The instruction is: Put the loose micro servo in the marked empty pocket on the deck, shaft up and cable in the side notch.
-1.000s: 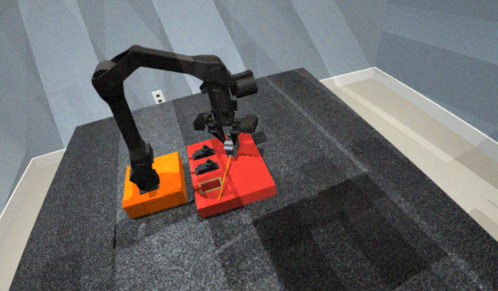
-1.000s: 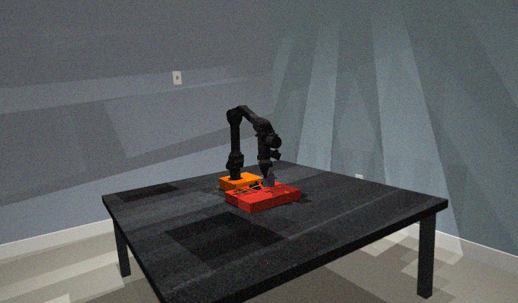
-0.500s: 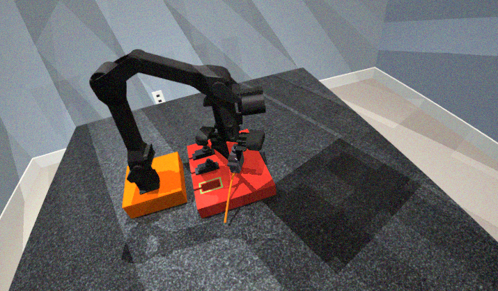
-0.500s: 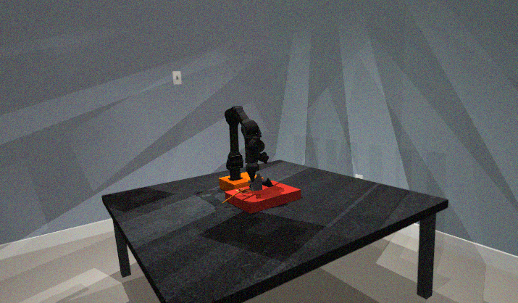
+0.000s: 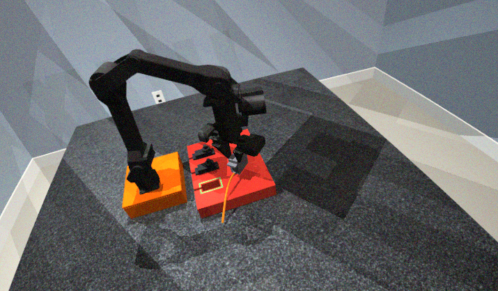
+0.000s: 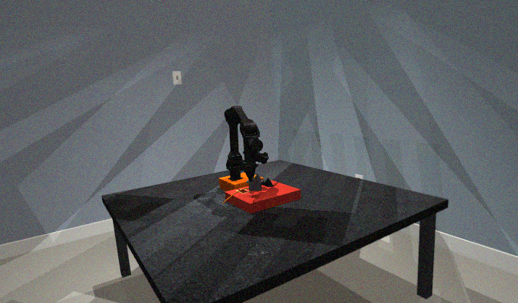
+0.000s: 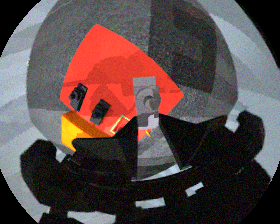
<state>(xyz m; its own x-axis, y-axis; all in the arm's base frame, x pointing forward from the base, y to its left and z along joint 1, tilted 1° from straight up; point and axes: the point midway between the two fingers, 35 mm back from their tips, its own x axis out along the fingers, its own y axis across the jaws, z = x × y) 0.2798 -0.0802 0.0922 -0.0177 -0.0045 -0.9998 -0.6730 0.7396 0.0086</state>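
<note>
My gripper tip is now 10 cm above the red robot deck, 7 cm to the right of it and 2 cm short of it.
</note>
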